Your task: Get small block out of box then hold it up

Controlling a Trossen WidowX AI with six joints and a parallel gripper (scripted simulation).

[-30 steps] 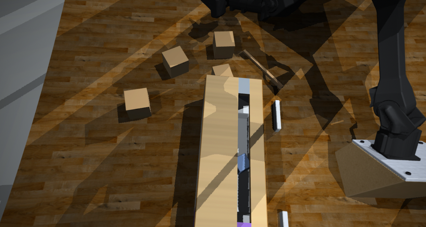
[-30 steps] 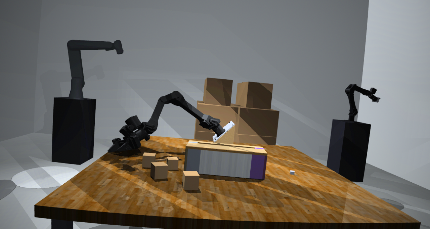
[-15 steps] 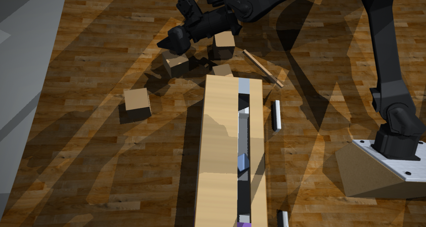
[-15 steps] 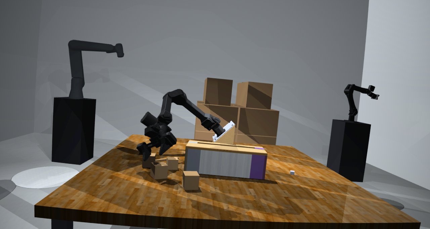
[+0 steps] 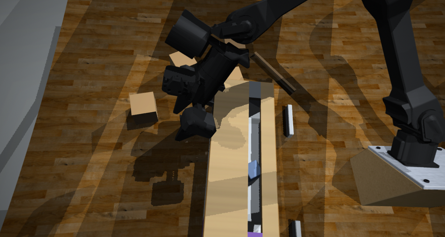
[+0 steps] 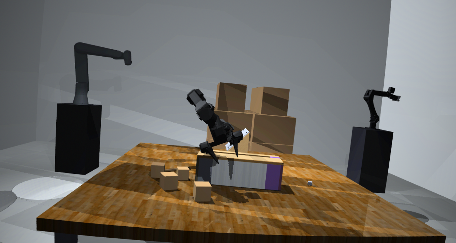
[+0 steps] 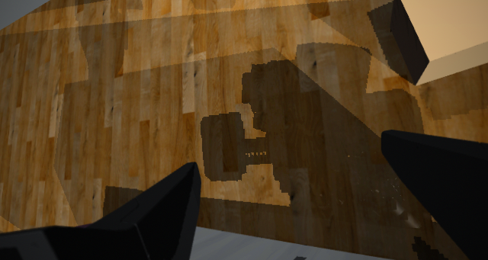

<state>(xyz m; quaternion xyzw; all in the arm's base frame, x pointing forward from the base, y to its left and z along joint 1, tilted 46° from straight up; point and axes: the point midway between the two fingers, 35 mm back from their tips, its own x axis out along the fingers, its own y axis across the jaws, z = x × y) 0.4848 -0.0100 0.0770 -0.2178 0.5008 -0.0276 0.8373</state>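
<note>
Right now my gripper tip is 17 cm past the small blue block, 8 cm to the right of it and 5 cm above it. The rest, counted from my gripper tip: long box (18 cm behind, 7 cm below, 6 cm to the left); thin wooden stick (27 cm behind, 25 cm to the right, 13 cm below); small grey piece (42 cm to the left, 20 cm behind, 13 cm below).
</note>
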